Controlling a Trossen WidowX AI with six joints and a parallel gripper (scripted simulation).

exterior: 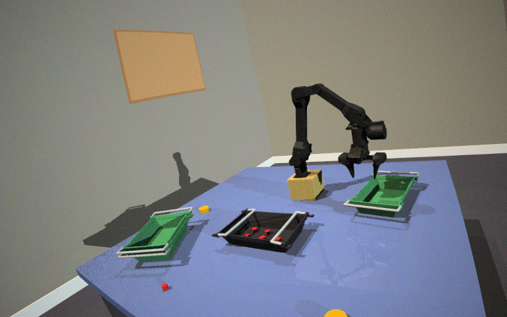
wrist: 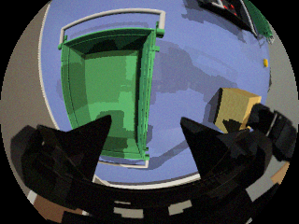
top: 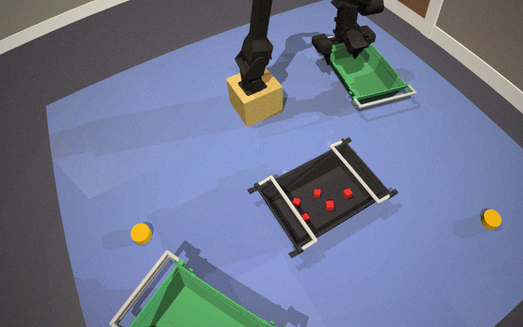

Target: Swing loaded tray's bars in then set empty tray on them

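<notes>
Now: the green tray 1 cm ahead of my gripper tip, 8 cm to the left of it and 5 cm below it. The rest, counted from my gripper tip: red block: 68 cm ahead, 45 cm to the right, 9 cm below.
</notes>
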